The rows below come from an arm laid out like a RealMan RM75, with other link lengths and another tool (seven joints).
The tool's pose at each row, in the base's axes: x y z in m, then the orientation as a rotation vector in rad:
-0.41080 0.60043 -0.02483 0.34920 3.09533 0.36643
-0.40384 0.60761 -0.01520 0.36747 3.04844 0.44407
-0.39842 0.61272 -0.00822 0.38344 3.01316 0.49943
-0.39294 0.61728 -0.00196 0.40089 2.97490 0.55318
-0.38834 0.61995 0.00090 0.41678 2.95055 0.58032
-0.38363 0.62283 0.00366 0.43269 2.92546 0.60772
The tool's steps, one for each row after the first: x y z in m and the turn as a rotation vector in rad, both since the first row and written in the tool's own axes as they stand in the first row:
-0.00500 0.01056 -0.00750 -0.05667 -0.02937 0.01115
-0.00902 0.01820 -0.01294 -0.09793 -0.05048 0.02133
-0.01323 0.02517 -0.01781 -0.13926 -0.07347 0.03271
-0.01706 0.02937 -0.01984 -0.16130 -0.08900 0.04318
-0.02096 0.03377 -0.02171 -0.18383 -0.10474 0.05382

